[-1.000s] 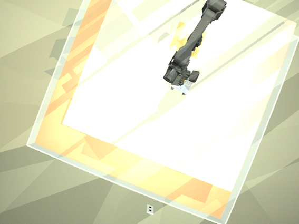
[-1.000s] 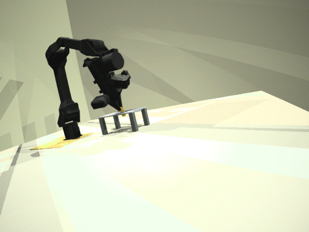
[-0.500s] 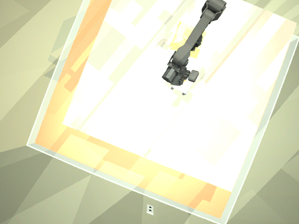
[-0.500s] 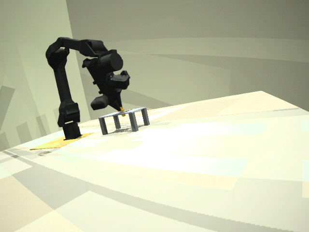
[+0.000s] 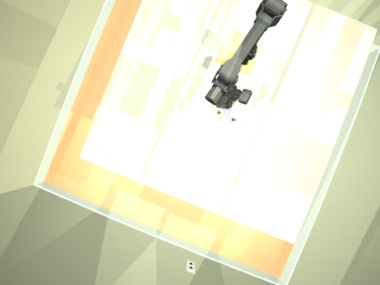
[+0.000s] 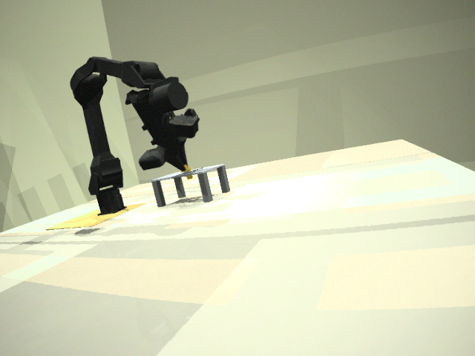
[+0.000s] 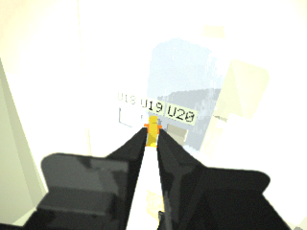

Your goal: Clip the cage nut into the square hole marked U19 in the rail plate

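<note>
My gripper tip is now 10 mm above the yellow cage nut.
</note>
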